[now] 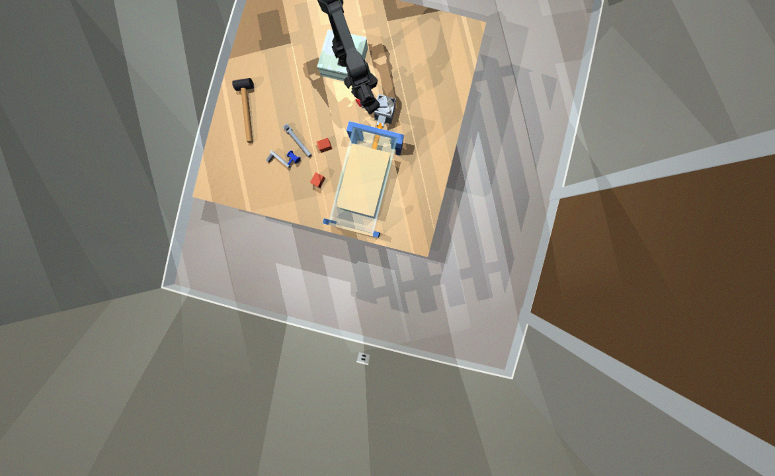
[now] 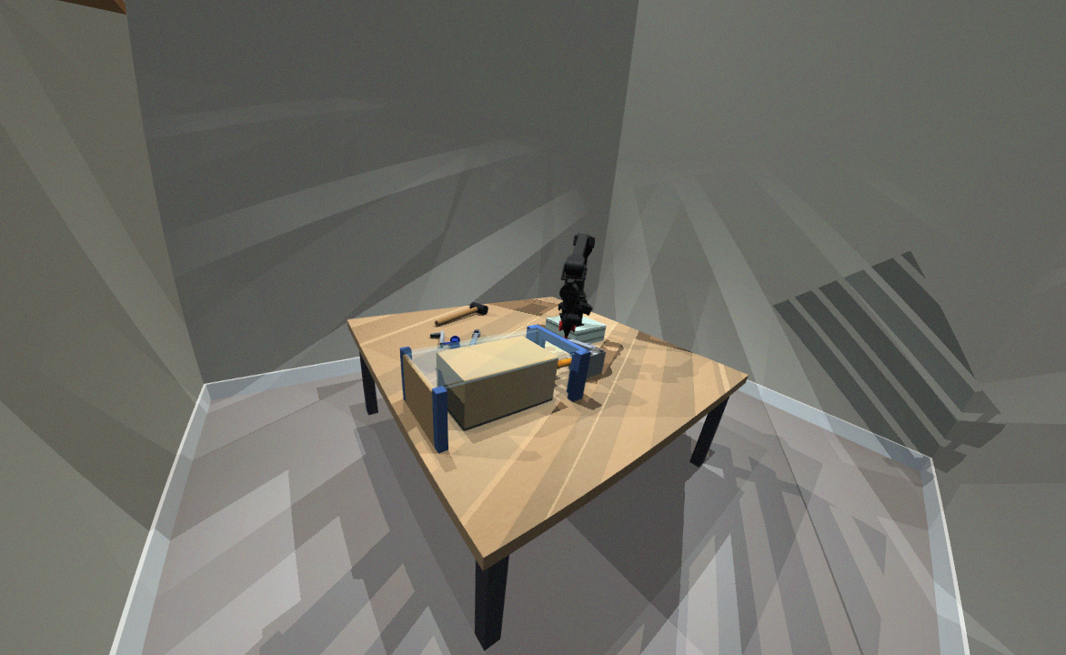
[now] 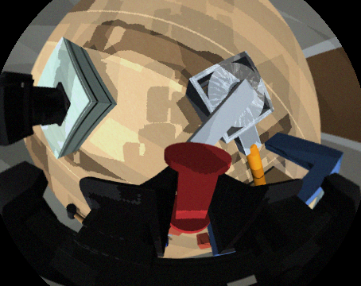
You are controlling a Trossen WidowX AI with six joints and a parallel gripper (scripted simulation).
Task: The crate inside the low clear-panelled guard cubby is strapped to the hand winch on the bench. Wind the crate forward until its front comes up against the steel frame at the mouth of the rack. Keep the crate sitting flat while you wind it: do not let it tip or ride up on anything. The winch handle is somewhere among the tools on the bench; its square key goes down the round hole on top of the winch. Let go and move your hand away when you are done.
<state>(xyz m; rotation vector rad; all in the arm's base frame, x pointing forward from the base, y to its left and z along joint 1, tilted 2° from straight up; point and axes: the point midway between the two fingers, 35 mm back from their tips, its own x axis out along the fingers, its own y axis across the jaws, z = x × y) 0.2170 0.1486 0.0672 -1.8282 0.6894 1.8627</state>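
My gripper tip is 1 cm past the winch handle, 4 cm to the right of it and 1 cm above it. Also, from my gripper tip: orange strap: 4 cm ahead, 9 cm to the left, 5 cm below; red knob: 2 cm above; grey winch: 4 cm behind, 9 cm to the left, 8 cm below.
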